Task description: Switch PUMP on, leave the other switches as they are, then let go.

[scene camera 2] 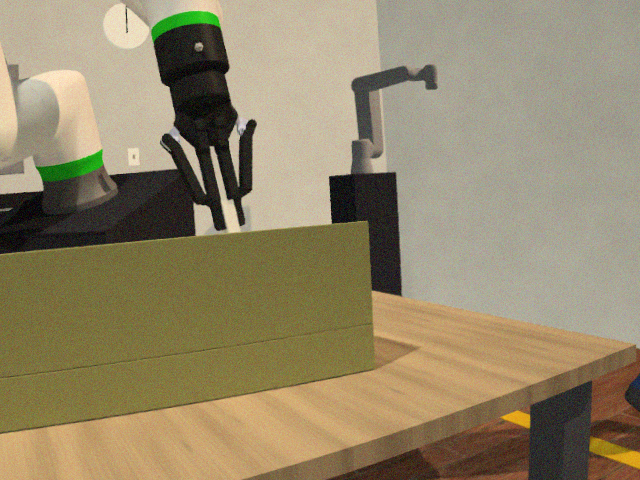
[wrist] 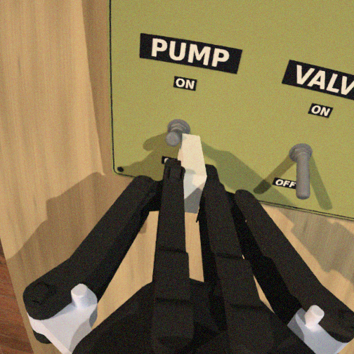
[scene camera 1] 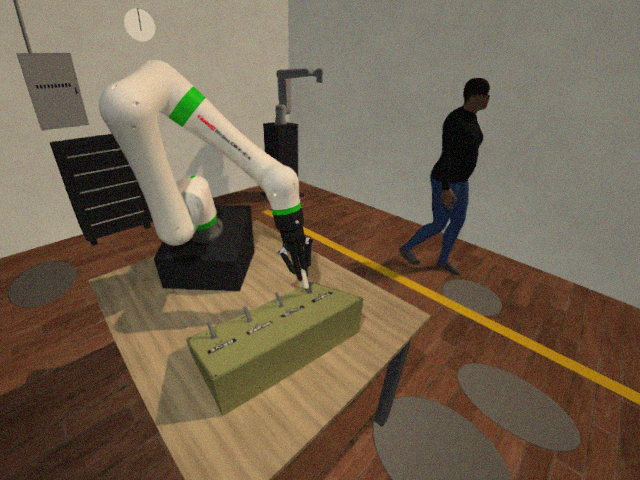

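Where they show: gripper, fingertip midpoint: [scene camera 1: 305, 286]; arm's base, origin of the base link: [scene camera 2: 80, 200] [scene camera 1: 205, 230].
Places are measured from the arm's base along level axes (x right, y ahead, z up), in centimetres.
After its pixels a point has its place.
The olive switch box [scene camera 1: 289, 351] {x 7.9, y 66.8, z -8.8 cm} [scene camera 2: 196, 304] {x -2.7, y 67.7, z -10.2 cm} [wrist: 260, 30] stands on the table. The PUMP lever [scene camera 1: 309, 290] {x -14.9, y 49.7, z -9.7 cm} [wrist: 174, 137] is seen nearly end-on in the wrist view, its end slightly below its base; its exact setting is hard to tell. The VALVE lever [wrist: 303, 177] points toward its OFF label. My gripper [scene camera 1: 303, 276] {x -14.1, y 48.1, z -8.4 cm} [scene camera 2: 231, 224] [wrist: 187, 150] is shut at the PUMP end, with a pale tip [scene camera 1: 304, 282] [scene camera 2: 233, 223] [wrist: 193, 160] protruding between its fingers. In the wrist view this tip is immediately right of the PUMP lever; contact is unclear. The PUMP OFF label is mostly hidden.
Other levers [scene camera 1: 279, 299] {x -3.2, y 47.5, z -8.8 cm} [scene camera 1: 247, 314] {x 8.8, y 46.6, z -8.9 cm} [scene camera 1: 211, 330] {x 20.7, y 45.6, z -8.8 cm} stand in a row along the box. The table [scene camera 1: 382, 312] {x -35.0, y 68.8, z -19.6 cm} [scene camera 2: 465, 372] {x -27.1, y 76.0, z -19.6 cm} [wrist: 45, 90] supports it. The arm's black base [scene camera 1: 201, 271] {x 9.2, y 12.6, z -10.3 cm} is behind. A person [scene camera 1: 457, 149] is beyond the yellow floor line [scene camera 1: 439, 298].
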